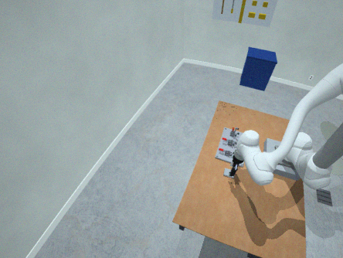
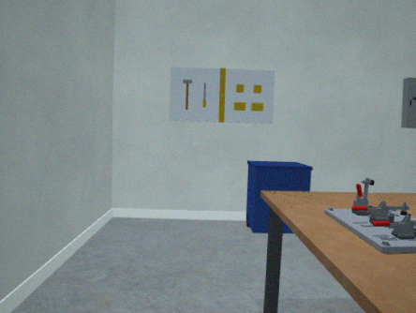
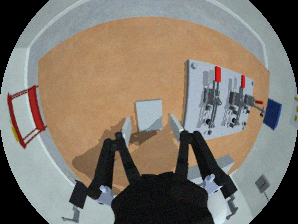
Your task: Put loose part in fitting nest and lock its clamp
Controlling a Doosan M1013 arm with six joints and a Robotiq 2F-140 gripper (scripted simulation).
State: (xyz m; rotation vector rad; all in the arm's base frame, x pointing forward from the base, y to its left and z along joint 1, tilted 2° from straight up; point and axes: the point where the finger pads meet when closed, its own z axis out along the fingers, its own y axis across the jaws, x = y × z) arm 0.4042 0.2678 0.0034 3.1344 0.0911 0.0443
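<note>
My hand is 6 cm above the grey part. Also, from my hand: grey fixture plate (3 cm ahead, 27 cm to the right, 6 cm below).
</note>
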